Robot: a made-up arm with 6 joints.
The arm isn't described. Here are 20 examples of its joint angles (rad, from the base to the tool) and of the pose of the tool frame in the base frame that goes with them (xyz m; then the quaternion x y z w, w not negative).
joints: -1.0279 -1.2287 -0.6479 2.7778 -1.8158 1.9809
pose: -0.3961 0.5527 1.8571 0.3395 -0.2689 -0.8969 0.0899
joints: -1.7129 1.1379 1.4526 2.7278 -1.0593 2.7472
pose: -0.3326 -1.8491 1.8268 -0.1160 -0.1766 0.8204 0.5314
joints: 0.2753 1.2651 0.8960 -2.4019 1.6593 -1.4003
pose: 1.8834 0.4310 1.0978 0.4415 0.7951 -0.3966 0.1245
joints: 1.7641 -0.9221 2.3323 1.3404 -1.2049 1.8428
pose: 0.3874 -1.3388 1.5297 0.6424 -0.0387 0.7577 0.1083
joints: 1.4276 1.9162 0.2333 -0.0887 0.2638 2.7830
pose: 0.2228 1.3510 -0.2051 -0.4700 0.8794 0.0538 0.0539
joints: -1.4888 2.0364 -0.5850 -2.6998 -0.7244 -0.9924
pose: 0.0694 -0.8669 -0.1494 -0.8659 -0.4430 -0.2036 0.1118
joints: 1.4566 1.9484 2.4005 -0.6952 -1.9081 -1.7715
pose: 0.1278 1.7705 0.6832 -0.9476 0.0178 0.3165 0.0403
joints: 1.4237 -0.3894 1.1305 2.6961 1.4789 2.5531
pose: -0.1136 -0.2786 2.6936 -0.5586 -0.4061 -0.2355 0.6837
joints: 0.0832 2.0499 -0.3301 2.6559 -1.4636 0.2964
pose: 1.0315 0.0196 -0.2037 -0.0740 0.9217 -0.2501 0.2870
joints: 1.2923 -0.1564 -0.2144 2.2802 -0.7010 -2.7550
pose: 0.2381 0.6073 2.3042 -0.5570 -0.0464 -0.6586 0.5038
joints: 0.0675 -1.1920 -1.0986 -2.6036 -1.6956 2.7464
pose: -0.4748 0.0188 1.6615 0.0602 -0.2793 -0.9318 0.2238
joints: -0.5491 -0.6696 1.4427 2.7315 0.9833 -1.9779
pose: -0.8394 0.4777 2.4697 0.1619 0.1989 0.7371 0.6252
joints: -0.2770 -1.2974 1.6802 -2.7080 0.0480 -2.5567
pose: -1.6786 0.4419 1.2954 -0.5844 -0.2354 0.6232 0.4633
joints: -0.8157 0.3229 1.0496 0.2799 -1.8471 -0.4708
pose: 0.5895 -0.7633 2.4443 0.7321 -0.6326 0.1968 0.1584
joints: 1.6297 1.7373 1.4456 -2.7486 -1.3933 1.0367
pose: -0.2133 1.9802 0.7269 -0.2675 -0.1358 0.2894 0.9090
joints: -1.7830 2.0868 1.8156 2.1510 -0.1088 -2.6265
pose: -0.4865 -1.9060 0.2221 0.3072 -0.7142 0.4764 0.4106
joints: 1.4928 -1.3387 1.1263 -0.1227 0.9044 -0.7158
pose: -0.1225 -1.6634 1.5672 0.7231 0.2963 -0.2245 0.5822
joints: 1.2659 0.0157 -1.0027 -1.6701 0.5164 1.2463
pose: 0.1857 0.5790 1.6353 -0.8836 -0.3198 -0.3417 0.0167
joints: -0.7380 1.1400 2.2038 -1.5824 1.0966 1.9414
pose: 1.0898 -1.1600 2.0118 0.1209 -0.5369 0.6355 0.5415
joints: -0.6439 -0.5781 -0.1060 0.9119 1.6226 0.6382
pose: -0.0300 0.0191 2.4492 -0.2313 0.4313 0.6401 0.5922
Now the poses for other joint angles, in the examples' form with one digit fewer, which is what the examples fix.
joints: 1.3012 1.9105 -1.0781 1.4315 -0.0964 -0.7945
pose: 0.257 0.641 0.290 0.401 0.639 -0.608 0.248
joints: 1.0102 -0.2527 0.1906 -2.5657 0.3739 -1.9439
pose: 0.244 0.363 2.538 0.201 0.631 0.673 0.329
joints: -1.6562 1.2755 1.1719 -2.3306 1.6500 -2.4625
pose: -0.285 -1.966 1.246 0.810 -0.425 -0.396 0.078
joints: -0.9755 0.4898 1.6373 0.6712 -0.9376 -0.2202
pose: 0.450 -0.938 2.567 0.444 -0.404 0.565 0.567
